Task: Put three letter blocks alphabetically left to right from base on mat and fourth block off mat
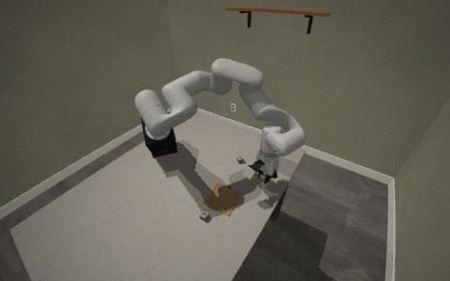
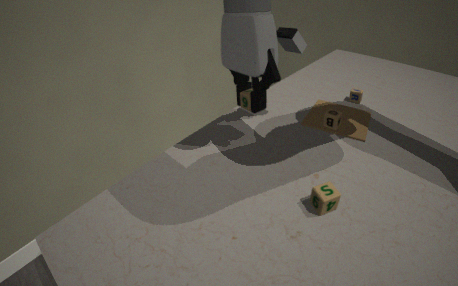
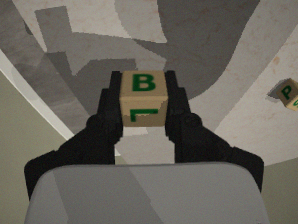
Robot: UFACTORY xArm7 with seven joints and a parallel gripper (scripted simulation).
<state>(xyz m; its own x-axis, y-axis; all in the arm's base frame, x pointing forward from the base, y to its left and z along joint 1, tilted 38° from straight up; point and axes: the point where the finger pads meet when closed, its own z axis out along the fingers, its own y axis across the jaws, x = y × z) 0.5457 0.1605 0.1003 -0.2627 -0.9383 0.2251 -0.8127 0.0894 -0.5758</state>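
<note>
Right now the tan mat is 160 mm to the right of my hand, 130 mm behind it and 80 mm below it. From my hand the other things lie so: wooden block 180 mm behind, 110 mm to the left, 60 mm below.
</note>
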